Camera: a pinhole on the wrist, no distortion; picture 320 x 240 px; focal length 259.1 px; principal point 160.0 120.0 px. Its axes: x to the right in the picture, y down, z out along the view. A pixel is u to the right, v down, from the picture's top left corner.
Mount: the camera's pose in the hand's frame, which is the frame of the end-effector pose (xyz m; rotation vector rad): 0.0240 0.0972 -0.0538 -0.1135 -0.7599 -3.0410
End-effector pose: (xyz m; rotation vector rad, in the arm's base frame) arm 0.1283 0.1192 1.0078 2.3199 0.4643 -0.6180
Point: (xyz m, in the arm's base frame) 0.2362 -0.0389 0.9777
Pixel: 87.0 164.9
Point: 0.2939 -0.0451 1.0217
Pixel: 39.8 51.0
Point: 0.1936 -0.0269 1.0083
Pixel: 166.6 178.2
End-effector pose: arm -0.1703 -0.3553 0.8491 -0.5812 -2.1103 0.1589
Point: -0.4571 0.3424 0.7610
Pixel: 15.7 35.8
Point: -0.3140 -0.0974 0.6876
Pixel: 144.2 136.1
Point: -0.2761 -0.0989 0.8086
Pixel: 45.7 118.5
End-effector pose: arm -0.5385 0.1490 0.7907 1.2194 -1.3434 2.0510
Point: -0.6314 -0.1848 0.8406
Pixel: 92.5 171.8
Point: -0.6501 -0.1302 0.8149
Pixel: 92.4 153.1
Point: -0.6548 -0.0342 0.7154
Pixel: 178.6 83.8
